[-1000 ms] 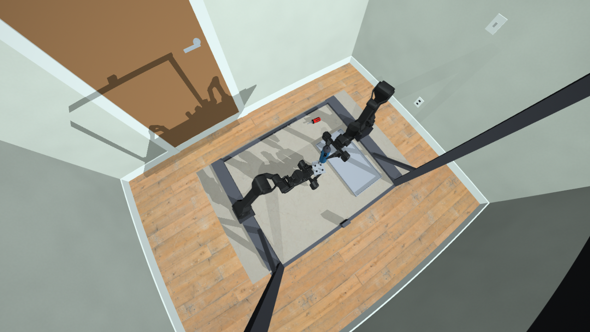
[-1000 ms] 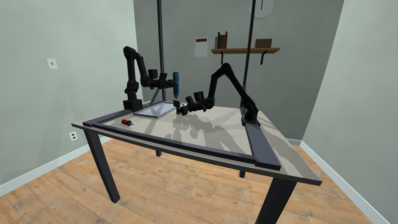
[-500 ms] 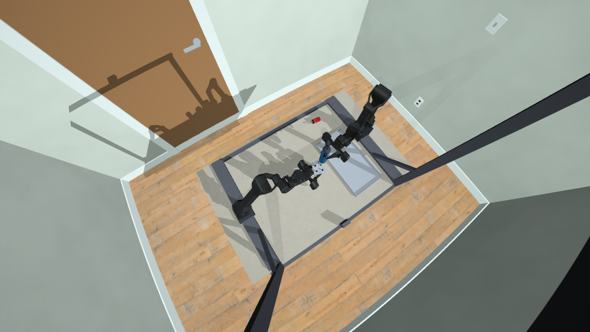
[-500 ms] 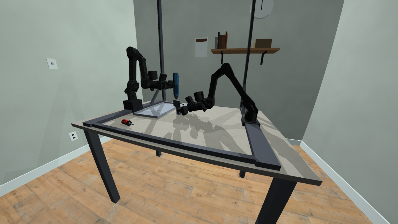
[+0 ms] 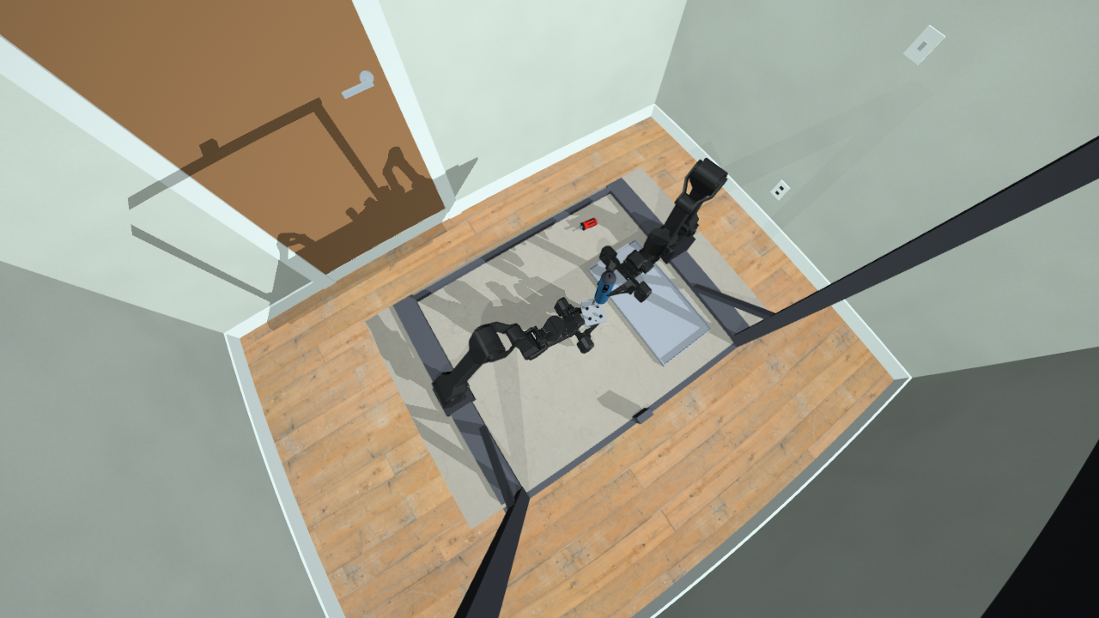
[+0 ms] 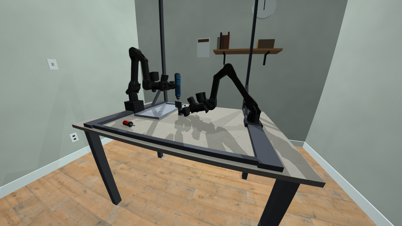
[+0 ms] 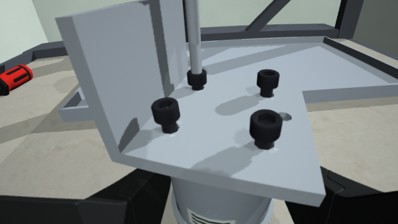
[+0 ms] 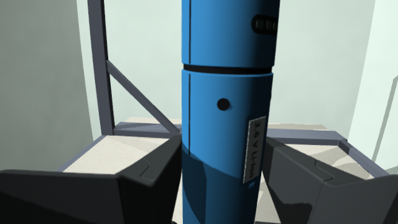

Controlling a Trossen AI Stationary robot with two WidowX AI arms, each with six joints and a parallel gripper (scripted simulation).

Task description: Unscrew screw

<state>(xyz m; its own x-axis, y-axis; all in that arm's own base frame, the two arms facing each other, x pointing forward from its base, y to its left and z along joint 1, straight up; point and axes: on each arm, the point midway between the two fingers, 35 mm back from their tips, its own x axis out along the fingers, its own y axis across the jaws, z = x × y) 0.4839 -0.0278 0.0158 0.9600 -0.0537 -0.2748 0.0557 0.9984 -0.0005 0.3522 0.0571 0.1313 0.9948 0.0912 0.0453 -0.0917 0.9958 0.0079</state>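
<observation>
Right now the grey joint module is 3 cm to the right of my left hand and 1 cm below it. The rest, counted from my left hand: grey l-shaped bracket (3 cm to the right, 3 cm above); shallow grey tray (6 cm behind, 23 cm to the right, 3 cm below); black screw (1 cm ahead, 5 cm to the right, 3 cm above).
</observation>
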